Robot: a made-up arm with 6 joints. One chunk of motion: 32 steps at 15 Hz.
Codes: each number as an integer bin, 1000 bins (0 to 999) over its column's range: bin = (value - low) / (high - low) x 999, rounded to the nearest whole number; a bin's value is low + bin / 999 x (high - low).
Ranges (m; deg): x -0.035..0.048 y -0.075..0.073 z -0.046..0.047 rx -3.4..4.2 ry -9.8..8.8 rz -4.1..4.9
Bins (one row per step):
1: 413 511 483 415 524 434
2: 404 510 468 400 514 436
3: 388 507 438 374 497 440
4: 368 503 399 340 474 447
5: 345 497 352 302 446 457
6: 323 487 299 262 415 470
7: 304 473 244 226 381 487
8: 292 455 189 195 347 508
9: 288 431 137 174 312 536
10: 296 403 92 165 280 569
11: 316 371 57 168 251 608
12: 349 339 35 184 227 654
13: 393 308 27 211 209 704
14: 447 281 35 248 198 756
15: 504 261 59 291 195 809
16: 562 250 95 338 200 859
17: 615 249 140 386 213 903
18: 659 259 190 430 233 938
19: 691 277 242 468 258 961
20: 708 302 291 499 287 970
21: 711 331 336 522 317 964
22: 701 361 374 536 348 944
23: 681 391 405 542 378 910
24: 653 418 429 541 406 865
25: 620 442 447 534 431 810
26: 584 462 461 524 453 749
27: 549 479 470 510 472 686
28: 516 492 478 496 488 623
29: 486 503 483 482 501 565
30: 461 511 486 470 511 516
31: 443 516 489 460 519 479
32: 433 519 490 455 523 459
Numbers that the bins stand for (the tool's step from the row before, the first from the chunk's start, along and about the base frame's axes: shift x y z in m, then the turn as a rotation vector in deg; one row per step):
1: -0.00069 0.00070 -0.00104 -0.243 -0.044 -0.190
2: -0.00143 0.00056 -0.00243 -0.357 -0.230 -0.172
3: -0.00276 0.00011 -0.00523 -0.555 -0.547 -0.136
4: -0.00443 -0.00048 -0.00886 -0.813 -0.975 -0.073
5: -0.00634 -0.00137 -0.01323 -1.103 -1.496 0.017
6: -0.00816 -0.00285 -0.01817 -1.407 -2.073 0.134
7: -0.00974 -0.00493 -0.02329 -1.681 -2.706 0.287
8: -0.01074 -0.00759 -0.02841 -1.917 -3.339 0.477
9: -0.01107 -0.01115 -0.03325 -2.076 -3.991 0.729
10: -0.01041 -0.01530 -0.03744 -2.145 -4.587 1.026
11: -0.00875 -0.02004 -0.04069 -2.122 -5.127 1.377
12: -0.00600 -0.02478 -0.04274 -2.000 -5.574 1.792
13: -0.00235 -0.02937 -0.04349 -1.795 -5.909 2.242
14: 0.00214 -0.03337 -0.04274 -1.513 -6.114 2.711
15: 0.00687 -0.03633 -0.04051 -1.186 -6.169 3.188
16: 0.01169 -0.03796 -0.03716 -0.829 -6.076 3.639
17: 0.01610 -0.03811 -0.03297 -0.463 -5.834 4.035
18: 0.01975 -0.03663 -0.02831 -0.129 -5.462 4.350
19: 0.02241 -0.03396 -0.02347 0.160 -4.996 4.558
20: 0.02382 -0.03026 -0.01891 0.396 -4.456 4.639
21: 0.02407 -0.02596 -0.01472 0.571 -3.898 4.585
22: 0.02324 -0.02152 -0.01118 0.678 -3.321 4.405
23: 0.02158 -0.01707 -0.00830 0.723 -2.762 4.098
24: 0.01925 -0.01307 -0.00606 0.716 -2.241 3.693
25: 0.01651 -0.00952 -0.00439 0.662 -1.775 3.197
26: 0.01352 -0.00656 -0.00308 0.586 -1.366 2.648
27: 0.01061 -0.00404 -0.00225 0.480 -1.012 2.080
28: 0.00787 -0.00211 -0.00150 0.373 -0.714 1.513
29: 0.00538 -0.00048 -0.00104 0.267 -0.472 0.990
30: 0.00330 0.00070 -0.00076 0.176 -0.286 0.549
31: 0.00181 0.00144 -0.00048 0.099 -0.137 0.215
32: 0.00097 0.00189 -0.00038 0.061 -0.062 0.035

